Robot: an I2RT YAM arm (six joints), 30 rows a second.
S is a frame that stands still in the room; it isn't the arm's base.
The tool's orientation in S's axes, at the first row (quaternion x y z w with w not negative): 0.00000, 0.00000, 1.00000, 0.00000
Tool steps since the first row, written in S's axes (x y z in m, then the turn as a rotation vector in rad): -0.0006, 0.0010, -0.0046, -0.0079, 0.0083, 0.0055; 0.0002, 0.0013, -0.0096, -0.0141, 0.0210, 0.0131; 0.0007, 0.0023, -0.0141, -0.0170, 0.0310, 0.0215; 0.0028, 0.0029, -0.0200, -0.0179, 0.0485, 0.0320; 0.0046, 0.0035, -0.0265, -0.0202, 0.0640, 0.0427; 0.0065, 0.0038, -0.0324, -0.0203, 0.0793, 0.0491; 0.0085, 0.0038, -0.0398, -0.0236, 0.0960, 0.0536; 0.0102, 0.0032, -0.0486, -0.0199, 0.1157, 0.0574; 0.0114, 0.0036, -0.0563, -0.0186, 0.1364, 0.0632; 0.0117, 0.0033, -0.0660, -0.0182, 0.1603, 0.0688; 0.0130, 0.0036, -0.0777, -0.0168, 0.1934, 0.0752; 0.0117, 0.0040, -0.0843, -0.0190, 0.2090, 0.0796
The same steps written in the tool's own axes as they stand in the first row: 0.0006, -0.0010, -0.0046, 0.0079, -0.0083, 0.0055; -0.0002, -0.0013, -0.0096, 0.0141, -0.0210, 0.0131; -0.0007, -0.0023, -0.0141, 0.0170, -0.0310, 0.0215; -0.0028, -0.0029, -0.0200, 0.0179, -0.0485, 0.0320; -0.0046, -0.0035, -0.0265, 0.0202, -0.0640, 0.0427; -0.0065, -0.0038, -0.0324, 0.0203, -0.0793, 0.0491; -0.0085, -0.0038, -0.0398, 0.0236, -0.0960, 0.0536; -0.0102, -0.0032, -0.0486, 0.0199, -0.1157, 0.0574; -0.0114, -0.0036, -0.0563, 0.0186, -0.1364, 0.0632; -0.0117, -0.0033, -0.0660, 0.0182, -0.1603, 0.0688; -0.0130, -0.0036, -0.0777, 0.0168, -0.1934, 0.0752; -0.0117, -0.0040, -0.0843, 0.0190, -0.2090, 0.0796
